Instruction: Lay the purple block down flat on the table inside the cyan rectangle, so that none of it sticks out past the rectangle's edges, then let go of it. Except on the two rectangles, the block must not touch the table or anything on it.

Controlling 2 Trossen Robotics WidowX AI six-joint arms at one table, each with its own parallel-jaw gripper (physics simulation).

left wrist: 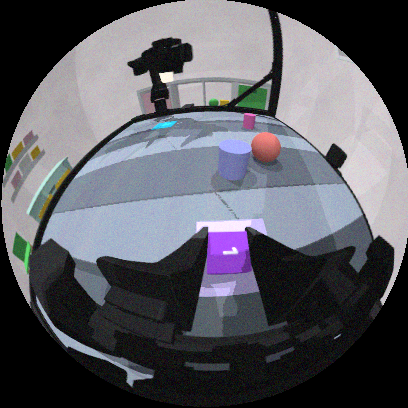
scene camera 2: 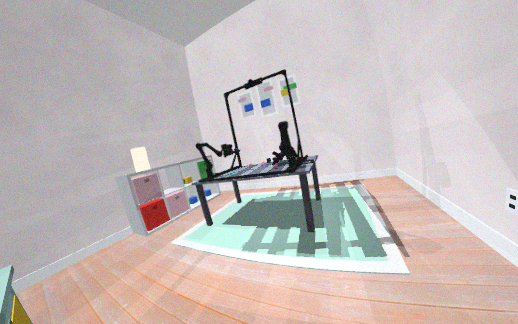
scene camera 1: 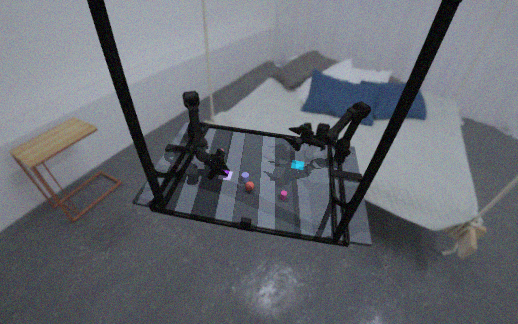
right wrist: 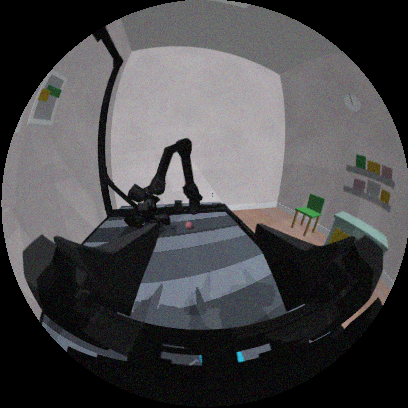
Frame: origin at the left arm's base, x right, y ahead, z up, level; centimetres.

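Seen in the pictures: left gripper, between the fingertips: [left wrist: 226,231] [scene camera 2: 272,164] [scene camera 1: 228,173]; right gripper, between the fingertips: [left wrist: 141,56] [scene camera 2: 237,150] [scene camera 1: 286,132] [right wrist: 207,228]; left arm's base, origin of its link: [scene camera 2: 293,164] [right wrist: 193,208]; right arm's base, origin of its link: [left wrist: 161,110] [scene camera 2: 210,176] [scene camera 1: 339,159].
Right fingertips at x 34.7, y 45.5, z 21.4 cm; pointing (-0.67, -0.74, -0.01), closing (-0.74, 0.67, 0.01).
Offsets run from my right fingertips to a thing's middle. "spot": to the spot under its first point.
The purple block {dx -2.0, dy -34.6, dz -22.3 cm} [scene camera 1: 226,172] [left wrist: 229,257] lies between the left fingertips, over the lilac rectangle {spot: dx +1.2, dy -33.3, dz -23.2 cm} [scene camera 1: 229,177] [left wrist: 207,287]; whether it touches the rectangle is hard to tell. My left gripper [scene camera 1: 223,173] [left wrist: 226,231] is shut on the block, with one finger against each side. The cyan rectangle {spot: dx +4.6, dy +8.7, dz -23.2 cm} [scene camera 1: 297,165] [left wrist: 164,125] lies bare on the table, far from the block; slivers of it show at the bottom of the right wrist view. My right gripper [scene camera 1: 290,136] [right wrist: 207,228] is open and empty, raised above the table near the cyan rectangle.
A blue-violet cylinder {dx +5.7, dy -25.4, dz -21.2 cm} [scene camera 1: 245,175] [left wrist: 234,160] stands just beyond the lilac rectangle. A red ball {dx +12.8, dy -25.3, dz -20.8 cm} [scene camera 1: 249,186] [left wrist: 265,147] [right wrist: 188,225] is beside it. A magenta cylinder {dx +24.4, dy -10.4, dz -21.2 cm} [scene camera 1: 283,194] [left wrist: 249,121] stands farther off. A small reddish thing {dx -20.9, dy -32.1, dz -21.6 cm} [scene camera 1: 222,150] is near the left arm.
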